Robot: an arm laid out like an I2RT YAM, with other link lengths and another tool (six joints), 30 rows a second.
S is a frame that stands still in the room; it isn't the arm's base.
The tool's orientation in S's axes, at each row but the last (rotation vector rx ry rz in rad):
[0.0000 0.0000 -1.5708]
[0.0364 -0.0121 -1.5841]
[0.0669 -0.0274 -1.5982]
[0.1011 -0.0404 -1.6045]
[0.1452 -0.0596 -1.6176]
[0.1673 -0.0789 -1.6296]
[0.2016 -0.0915 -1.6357]
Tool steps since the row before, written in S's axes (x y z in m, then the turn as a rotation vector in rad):
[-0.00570 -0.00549 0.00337 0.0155 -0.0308 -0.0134]
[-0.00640 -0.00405 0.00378 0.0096 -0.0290 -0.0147]
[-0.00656 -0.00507 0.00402 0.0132 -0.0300 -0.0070]
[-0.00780 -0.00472 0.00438 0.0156 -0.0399 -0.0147]
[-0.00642 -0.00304 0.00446 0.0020 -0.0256 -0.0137]
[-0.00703 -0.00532 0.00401 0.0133 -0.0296 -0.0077]
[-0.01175 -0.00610 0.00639 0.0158 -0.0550 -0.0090]
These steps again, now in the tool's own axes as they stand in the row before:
[0.00549 -0.00570 0.00337 0.0308 0.0155 -0.0134]
[0.00407 -0.00622 0.00404 0.0291 0.0095 -0.0145]
[0.00514 -0.00616 0.00453 0.0298 0.0136 -0.0071]
[0.00480 -0.00720 0.00524 0.0399 0.0157 -0.0146]
[0.00307 -0.00563 0.00541 0.0262 0.0016 -0.0125]
[0.00547 -0.00596 0.00532 0.0292 0.0139 -0.0082]
[0.00634 -0.00990 0.00883 0.0544 0.0181 -0.0083]

